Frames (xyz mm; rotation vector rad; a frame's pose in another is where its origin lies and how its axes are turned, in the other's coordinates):
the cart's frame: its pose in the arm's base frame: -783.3 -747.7 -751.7 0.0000 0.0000 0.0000
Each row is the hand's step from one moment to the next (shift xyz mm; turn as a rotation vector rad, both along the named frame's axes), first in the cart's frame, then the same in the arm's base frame.
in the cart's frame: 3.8 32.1 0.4 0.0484 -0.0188 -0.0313
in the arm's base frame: 3.8 32.1 0.4 0.0484 -0.0188 -0.0313
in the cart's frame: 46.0 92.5 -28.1 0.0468 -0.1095 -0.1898
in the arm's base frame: 46.0 92.5 -28.1 0.0468 -0.1095 -0.1898
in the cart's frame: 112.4 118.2 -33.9 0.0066 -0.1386 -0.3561
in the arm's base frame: 112.4 118.2 -33.9 0.0066 -0.1386 -0.3561
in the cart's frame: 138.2 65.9 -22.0 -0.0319 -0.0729 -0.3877
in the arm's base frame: 138.2 65.9 -22.0 -0.0319 -0.0729 -0.3877
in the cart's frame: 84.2 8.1 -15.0 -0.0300 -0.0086 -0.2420
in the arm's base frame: 84.2 8.1 -15.0 -0.0300 -0.0086 -0.2420
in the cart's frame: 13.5 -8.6 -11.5 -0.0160 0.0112 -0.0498
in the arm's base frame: 13.5 -8.6 -11.5 -0.0160 0.0112 -0.0498
